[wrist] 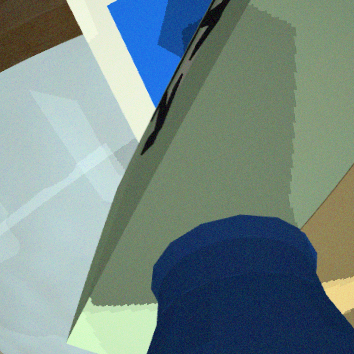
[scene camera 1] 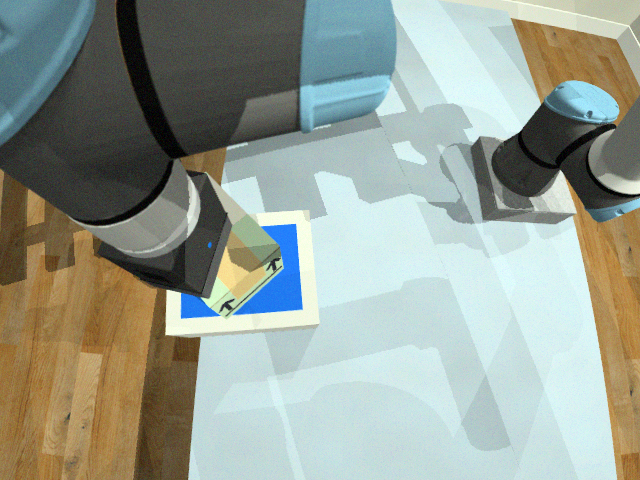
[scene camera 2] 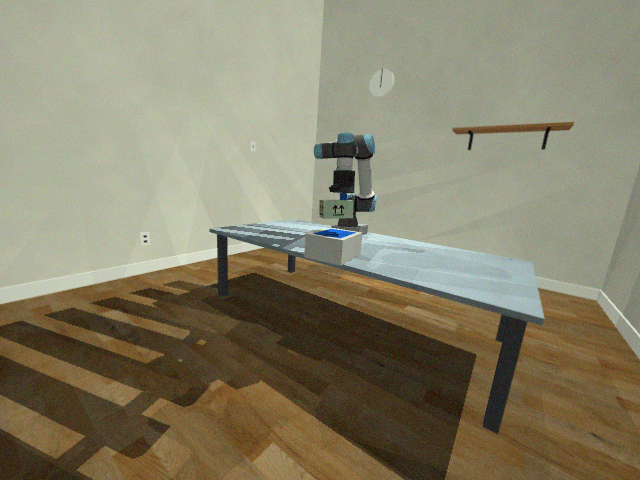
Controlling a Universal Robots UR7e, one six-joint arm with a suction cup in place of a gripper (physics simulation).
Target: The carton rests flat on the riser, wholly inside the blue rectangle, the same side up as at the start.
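Pixels of known places: end effector, tool point: (wrist: 228, 242) (scene camera 2: 343, 202); arm's base, origin of the base link: (scene camera 1: 521, 169) (scene camera 2: 347, 225).
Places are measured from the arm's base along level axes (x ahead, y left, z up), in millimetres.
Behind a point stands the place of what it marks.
Note:
The green carton (scene camera 1: 242, 273) @[x 611, y 215, z 232 mm] (scene camera 2: 336, 209) @[x 699, y 186, z 187 mm] (wrist: 225, 125) hangs from my suction gripper (scene camera 2: 343, 196) (wrist: 235, 250), whose dark blue cup is on its top face. The carton is level, and its side arrows point up in scene camera 2. A gap shows between its underside and the white riser (scene camera 1: 310, 268) @[x 524, y 179, z 61 mm] (scene camera 2: 330, 250) @[x 769, y 200, z 2 mm] (wrist: 120, 70) @[x 700, y 249, z 61 mm]. The blue rectangle (scene camera 1: 286, 289) @[x 568, y 209, z 61 mm] (scene camera 2: 336, 233) @[x 648, y 175, z 61 mm] (wrist: 145, 50) @[x 704, y 226, z 61 mm] on the riser's top is partly hidden by the carton. In scene camera 1 the carton is turned at an angle to the rectangle, and the cup is hidden behind the black housing.
The riser stands at the edge of the pale blue table (scene camera 1: 372, 351) @[x 421, y 334, z -59 mm] (scene camera 2: 439, 273) @[x 600, y 670, z -59 mm]. The arm's grey base block (scene camera 1: 527, 209) @[x 32, y 103, z 8 mm] (scene camera 2: 359, 228) @[x 39, y 104, z -4 mm] stands on the table, across from the riser. A wooden shelf (scene camera 2: 511, 127) is on the wall.

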